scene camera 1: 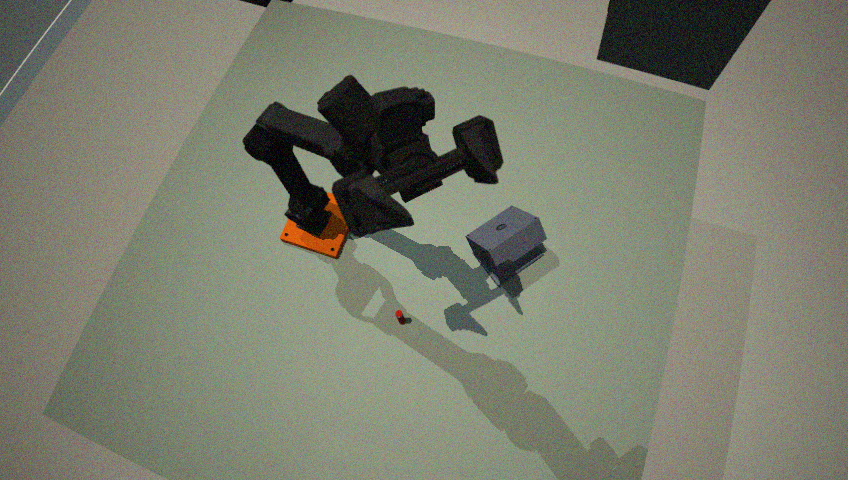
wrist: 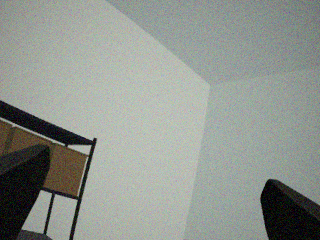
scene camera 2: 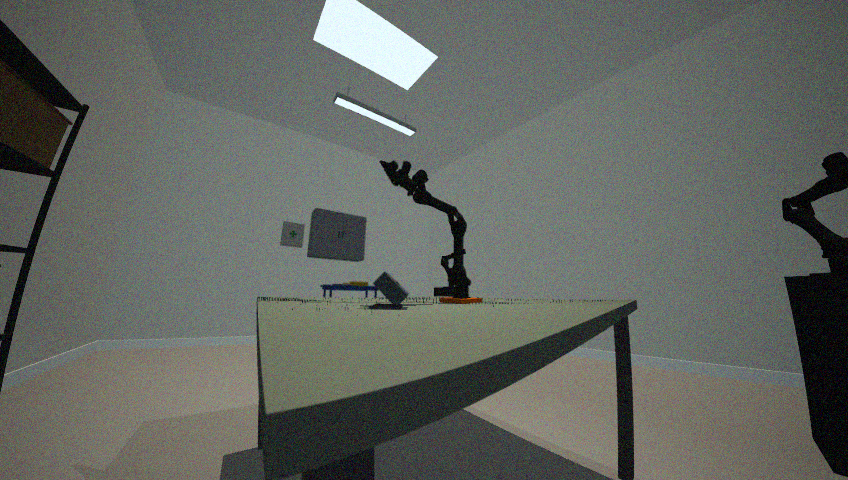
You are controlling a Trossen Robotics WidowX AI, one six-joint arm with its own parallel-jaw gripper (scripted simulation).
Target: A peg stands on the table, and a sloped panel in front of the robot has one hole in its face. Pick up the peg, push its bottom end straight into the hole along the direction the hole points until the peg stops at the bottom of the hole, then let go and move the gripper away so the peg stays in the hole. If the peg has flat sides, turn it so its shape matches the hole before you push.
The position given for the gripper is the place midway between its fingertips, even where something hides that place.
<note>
The gripper [scene camera 1: 454, 199] is open, holding nothing.
The gripper is seen too in the wrist view [wrist: 160, 176].
</note>
